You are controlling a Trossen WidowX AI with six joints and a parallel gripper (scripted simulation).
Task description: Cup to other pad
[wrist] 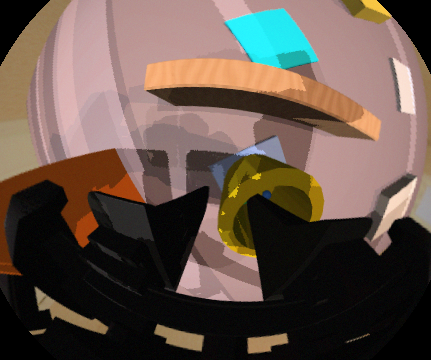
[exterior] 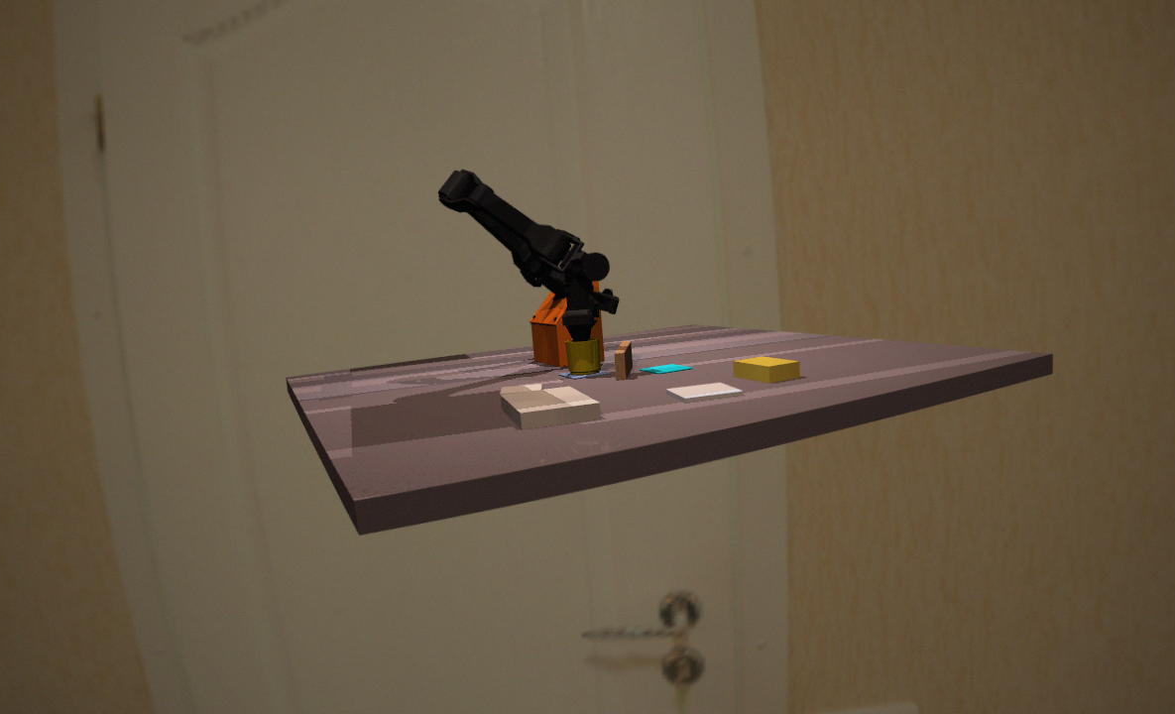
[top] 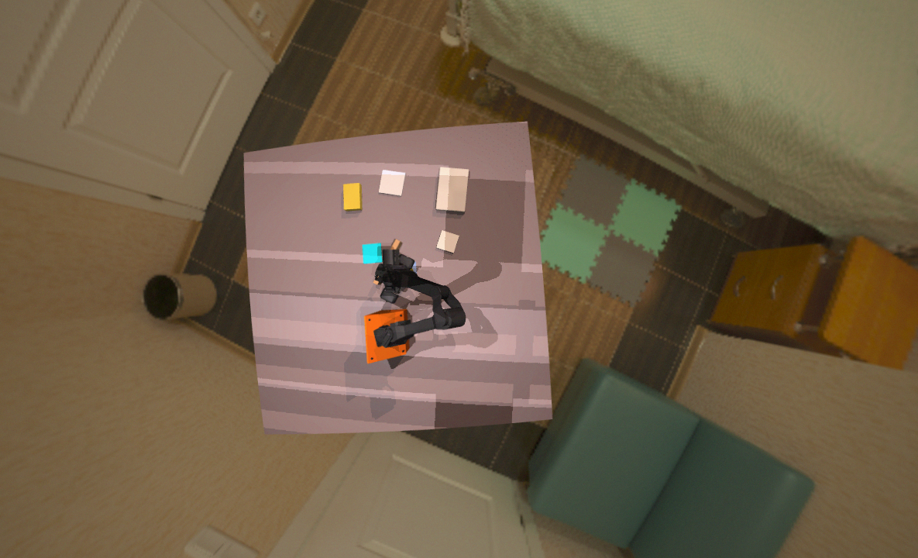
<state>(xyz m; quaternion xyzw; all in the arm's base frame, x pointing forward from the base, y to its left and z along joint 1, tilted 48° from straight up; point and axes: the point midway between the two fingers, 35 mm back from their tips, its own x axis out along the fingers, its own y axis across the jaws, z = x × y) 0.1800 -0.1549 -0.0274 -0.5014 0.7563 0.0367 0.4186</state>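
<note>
My gripper tip is now 2 cm to the left of the yellow cup and 2 cm short of it. Also, from my gripper tip: wooden block (8 cm ahead, 5 cm to the left, 2 cm below); light blue pad (4 cm below, 3 cm ahead, 2 cm to the right); cyan pad (13 cm ahead, 11 cm to the left, 4 cm below).
</note>
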